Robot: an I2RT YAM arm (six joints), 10 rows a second.
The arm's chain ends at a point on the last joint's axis. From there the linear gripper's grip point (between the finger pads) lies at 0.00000 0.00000 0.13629 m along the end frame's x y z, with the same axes.
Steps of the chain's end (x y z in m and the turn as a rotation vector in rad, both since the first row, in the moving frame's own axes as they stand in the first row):
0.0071 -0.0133 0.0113 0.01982 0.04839 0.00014
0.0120 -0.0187 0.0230 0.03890 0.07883 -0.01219
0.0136 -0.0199 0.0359 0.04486 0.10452 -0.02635
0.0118 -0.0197 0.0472 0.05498 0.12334 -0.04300
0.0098 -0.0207 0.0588 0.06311 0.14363 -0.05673
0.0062 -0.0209 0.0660 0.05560 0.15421 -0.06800
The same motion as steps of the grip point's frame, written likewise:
0.0137 -0.0160 0.0111 0.01982 0.04839 0.00014
0.0227 -0.0241 0.0225 0.03890 0.07883 -0.01219
0.0277 -0.0262 0.0350 0.04486 0.10452 -0.02635
0.0284 -0.0275 0.0460 0.05498 0.12334 -0.04300
0.0290 -0.0298 0.0571 0.06311 0.14363 -0.05673
0.0269 -0.0292 0.0642 0.05560 0.15421 -0.06800

